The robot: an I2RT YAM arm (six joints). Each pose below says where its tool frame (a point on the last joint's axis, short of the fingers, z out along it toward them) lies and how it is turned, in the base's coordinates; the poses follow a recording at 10 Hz.
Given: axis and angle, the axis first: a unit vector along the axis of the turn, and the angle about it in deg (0 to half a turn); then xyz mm.
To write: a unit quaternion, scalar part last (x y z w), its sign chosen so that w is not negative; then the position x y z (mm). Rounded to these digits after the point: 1 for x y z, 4 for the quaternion.
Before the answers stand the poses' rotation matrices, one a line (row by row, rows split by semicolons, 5 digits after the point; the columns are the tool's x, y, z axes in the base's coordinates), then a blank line. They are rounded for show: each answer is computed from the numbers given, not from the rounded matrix.
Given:
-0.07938 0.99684 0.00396 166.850 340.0 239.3 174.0
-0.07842 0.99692 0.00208 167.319 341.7 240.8 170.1
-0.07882 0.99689 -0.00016 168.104 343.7 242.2 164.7
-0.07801 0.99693 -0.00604 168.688 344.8 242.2 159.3
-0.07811 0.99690 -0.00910 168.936 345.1 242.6 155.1
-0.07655 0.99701 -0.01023 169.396 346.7 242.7 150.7
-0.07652 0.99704 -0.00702 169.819 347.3 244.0 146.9
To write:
-0.96134 -0.15708 0.22616; -0.15528 0.98753 0.02585; -0.22740 -0.01027 -0.97375
-0.96346 -0.15491 0.21852; -0.15399 0.98784 0.02131; -0.21917 -0.01312 -0.97560
-0.96623 -0.15543 0.20552; -0.15549 0.98771 0.01593; -0.20547 -0.01656 -0.97852
-0.96852 -0.15285 0.19648; -0.15522 0.98787 0.00338; -0.19462 -0.02723 -0.98050
-0.96932 -0.15254 0.19272; -0.15604 0.98775 -0.00299; -0.18990 -0.03296 -0.98125
-0.97130 -0.14946 0.18502; -0.15322 0.98817 -0.00614; -0.18192 -0.03431 -0.98271
-0.97264 -0.15015 0.17730; -0.15263 0.98828 -0.00036; -0.17517 -0.02741 -0.98416

-0.0789 0.9903 0.0039 0.1145 340.0 239.3 174.0
-0.0779 0.9908 0.0021 0.1104 341.7 240.8 170.1
-0.0784 0.9915 -0.0002 0.1036 343.7 242.2 164.7
-0.0776 0.9921 -0.0060 0.0986 344.8 242.2 159.3
-0.0777 0.9923 -0.0091 0.0964 345.1 242.6 155.1
-0.0762 0.9927 -0.0102 0.0924 346.7 242.7 150.7
-0.0762 0.9931 -0.0070 0.0887 347.3 244.0 146.9

